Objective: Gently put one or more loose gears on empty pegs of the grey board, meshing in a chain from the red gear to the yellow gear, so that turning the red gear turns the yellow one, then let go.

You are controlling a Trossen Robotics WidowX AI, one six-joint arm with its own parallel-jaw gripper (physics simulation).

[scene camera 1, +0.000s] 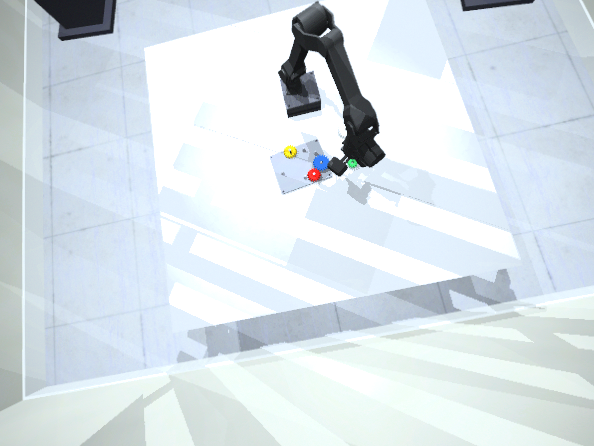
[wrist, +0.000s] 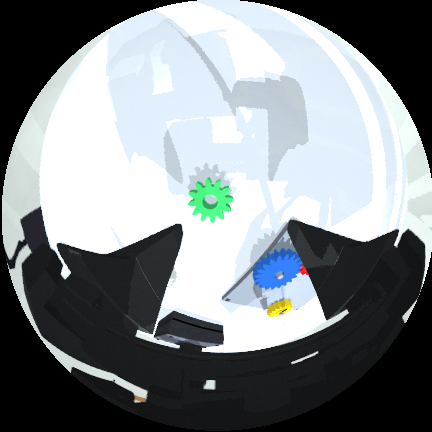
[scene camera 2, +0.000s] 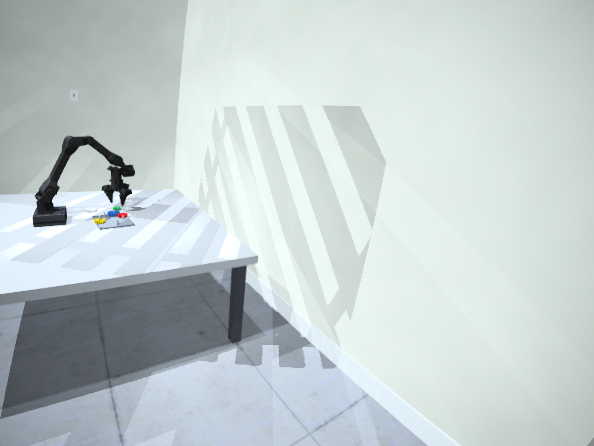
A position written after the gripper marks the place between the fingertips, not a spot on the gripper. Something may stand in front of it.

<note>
The gripper (wrist: 236,227) is open, with nothing in its grasp. Also in view: a green gear (wrist: 206,209). Also in view: a blue gear (wrist: 288,261) and a grey board (scene camera 1: 295,168).
The grey board is seen too in the wrist view (wrist: 299,291).
</note>
